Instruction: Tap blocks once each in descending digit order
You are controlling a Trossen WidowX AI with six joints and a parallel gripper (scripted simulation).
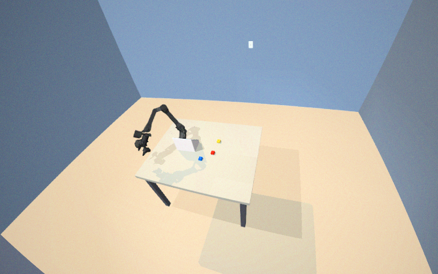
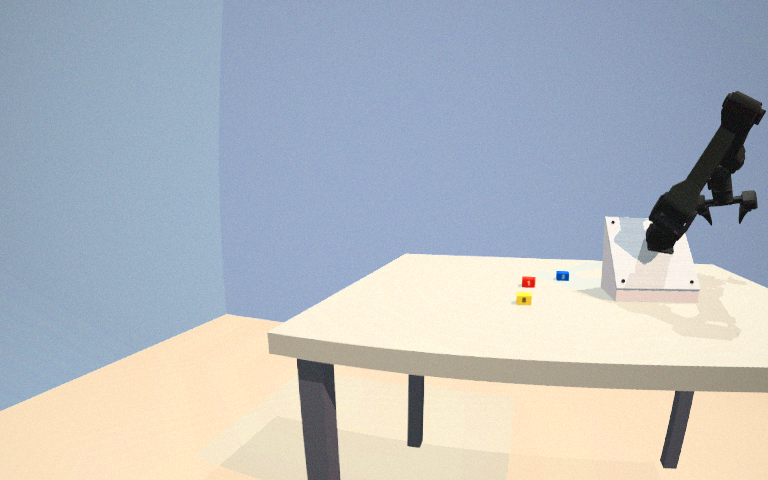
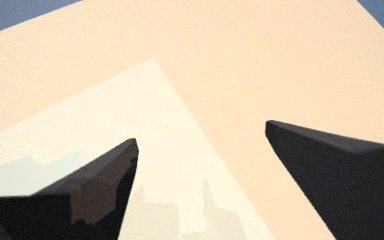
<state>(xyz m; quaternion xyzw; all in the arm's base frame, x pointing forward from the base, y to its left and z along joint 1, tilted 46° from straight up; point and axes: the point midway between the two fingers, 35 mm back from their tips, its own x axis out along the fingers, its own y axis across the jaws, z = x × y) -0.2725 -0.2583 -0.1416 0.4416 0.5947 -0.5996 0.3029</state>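
Right now the yellow block is 620 mm ahead of my gripper tip, 450 mm to the left of it and 140 mm below it. From my gripper tip the other things lie so: red block (610 mm ahead, 290 mm to the left, 140 mm below); then blue block (520 mm ahead, 190 mm to the left, 140 mm below).
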